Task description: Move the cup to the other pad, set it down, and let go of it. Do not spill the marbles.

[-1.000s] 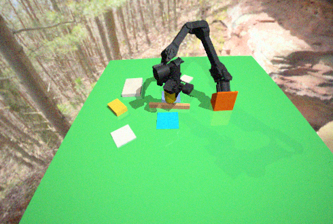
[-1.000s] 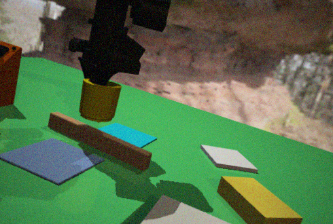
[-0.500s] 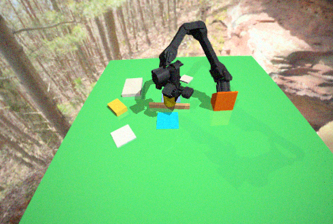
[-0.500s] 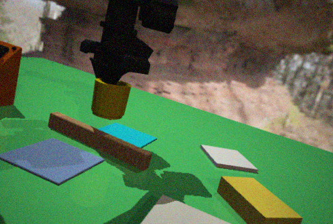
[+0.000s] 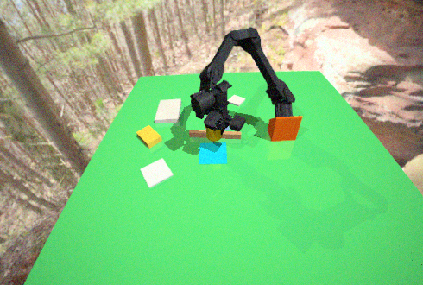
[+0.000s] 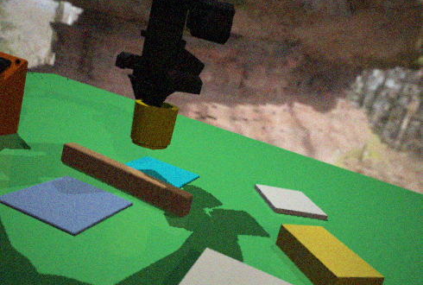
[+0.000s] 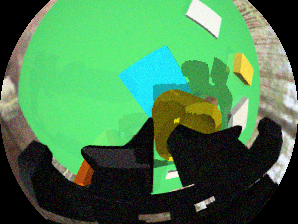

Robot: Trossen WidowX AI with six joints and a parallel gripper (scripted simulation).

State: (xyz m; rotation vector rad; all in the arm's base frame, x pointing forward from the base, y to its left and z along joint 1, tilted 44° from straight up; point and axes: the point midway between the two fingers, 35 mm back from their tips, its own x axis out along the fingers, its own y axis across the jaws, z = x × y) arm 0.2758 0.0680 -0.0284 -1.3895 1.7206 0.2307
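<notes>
The cyan pad lies 10 cm below my gripper tip, 3 cm ahead of it and 2 cm to the left of it. The rest, counted from my gripper tip: yellow cup: 2 cm to the right, 2 cm ahead; then brown wooden bar: 8 cm below, 7 cm to the right, 2 cm ahead; then blue-grey pad: 17 cm to the right, 10 cm below, 1 cm ahead.
</notes>
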